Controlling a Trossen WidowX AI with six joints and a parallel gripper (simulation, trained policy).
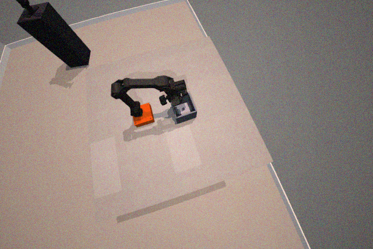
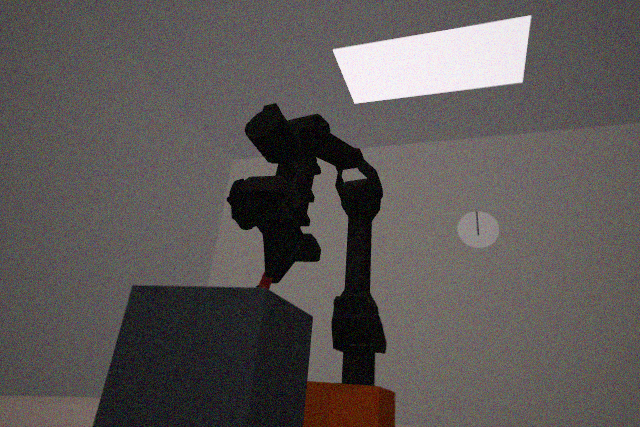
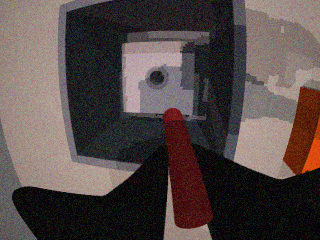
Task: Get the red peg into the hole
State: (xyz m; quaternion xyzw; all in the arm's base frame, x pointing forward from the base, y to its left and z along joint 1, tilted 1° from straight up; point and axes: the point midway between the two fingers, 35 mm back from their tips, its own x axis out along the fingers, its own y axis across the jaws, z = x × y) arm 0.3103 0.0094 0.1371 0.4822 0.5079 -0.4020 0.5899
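My gripper tip is now 10 mm to the left of the red peg and 10 mm below it. From my gripper tip the other things lie so: light grey plate 130 mm below, 40 mm ahead, 30 mm to the right.
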